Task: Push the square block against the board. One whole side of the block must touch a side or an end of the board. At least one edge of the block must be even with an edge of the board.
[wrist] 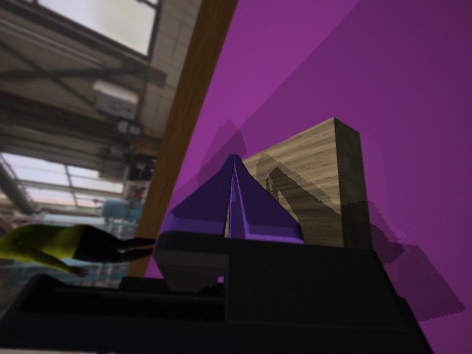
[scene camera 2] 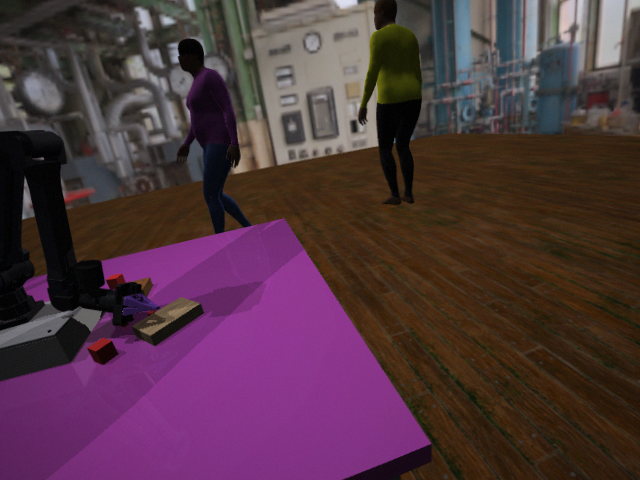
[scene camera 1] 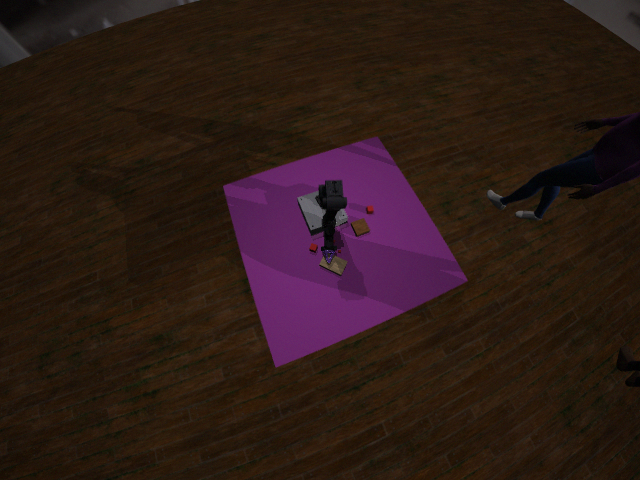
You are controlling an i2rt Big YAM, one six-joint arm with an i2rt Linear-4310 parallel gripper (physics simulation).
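Seen in the pictures: gripper, fingertip midpoint: (wrist: 232,161) (scene camera 2: 158,308) (scene camera 1: 328,262); arm's base, origin of the base link: (scene camera 2: 21,317).
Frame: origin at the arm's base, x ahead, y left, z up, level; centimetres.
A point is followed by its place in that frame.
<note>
The square block (scene camera 1: 360,227) {z -4.6, x 27.3, y 11.1 cm} (scene camera 2: 146,285) {z -5.2, x 31.3, y 10.2 cm} is orange-brown and lies flat to the right of the arm's base in scene camera 1; the arm partly hides it in scene camera 2. The board (scene camera 1: 338,266) {z -4.6, x 43.1, y -14.9 cm} (scene camera 2: 178,314) {z -4.6, x 42.7, y -18.4 cm} (wrist: 311,185) {z -4.6, x 35.3, y -20.3 cm} is a lighter, longer wooden piece lying flat in front of the arm. Block and board are apart, with a stretch of table between them. My gripper (scene camera 1: 329,261) {z -0.7, x 39.1, y -19.6 cm} (scene camera 2: 158,308) {z -0.7, x 39.1, y -19.6 cm} (wrist: 232,161) {z -0.7, x 39.1, y -19.6 cm} is shut and empty. Its purple fingertips are at the board's arm-side long side, overlapping it in view; whether they touch it I cannot tell.
A red cube (scene camera 1: 313,248) {z -3.7, x 25.6, y -23.0 cm} (scene camera 2: 102,351) {z -4.7, x 25.3, y -24.6 cm} lies left of the gripper, another red cube (scene camera 1: 370,209) {z -3.7, x 19.5, y 24.0 cm} (scene camera 2: 115,281) {z -4.9, x 19.4, y 22.0 cm} behind the square block. A tiny red cube (scene camera 1: 339,251) {z -6.3, x 34.5, y -9.1 cm} (scene camera 2: 151,312) {z -6.1, x 34.5, y -9.1 cm} lies between board and arm. The grey base plate (scene camera 1: 310,210) {z 0.6, x 2.9, y -13.0 cm} (scene camera 2: 36,343) {z -0.4, x 11.0, y -19.0 cm} stands behind, on the purple table (scene camera 1: 289,315) {z -7.7, x 54.5, y -54.7 cm} (scene camera 2: 268,392) {z -7.7, x 58.2, y -53.0 cm}.
</note>
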